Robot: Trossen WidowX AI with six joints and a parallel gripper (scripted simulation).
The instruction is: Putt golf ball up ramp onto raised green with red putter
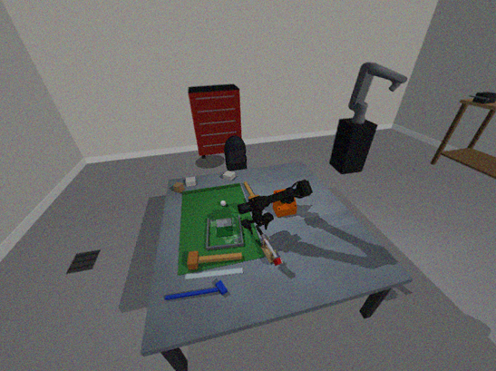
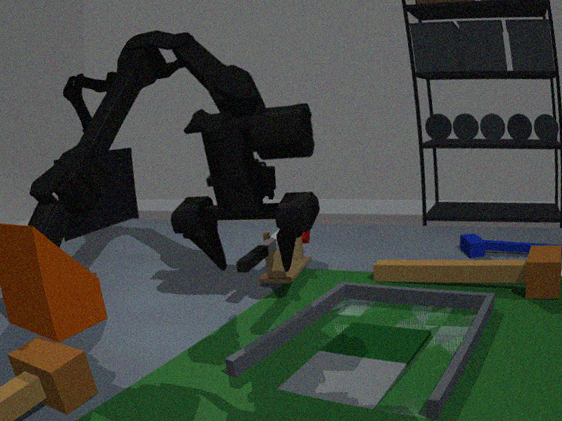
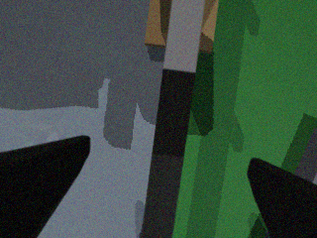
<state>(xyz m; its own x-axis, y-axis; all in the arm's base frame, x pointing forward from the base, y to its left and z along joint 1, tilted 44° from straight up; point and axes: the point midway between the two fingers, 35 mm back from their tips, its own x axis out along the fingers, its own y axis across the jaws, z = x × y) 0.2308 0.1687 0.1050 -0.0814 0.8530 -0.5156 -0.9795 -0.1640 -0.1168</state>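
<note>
My gripper tip is now 11 cm to the right of the red putter, 3 cm past it and 1 cm below it. The rest, counted from my gripper tip: white golf ball 35 cm to the right, 19 cm ahead, 2 cm below; then blue mallet 37 cm ahead, 28 cm to the left, 3 cm below.
</note>
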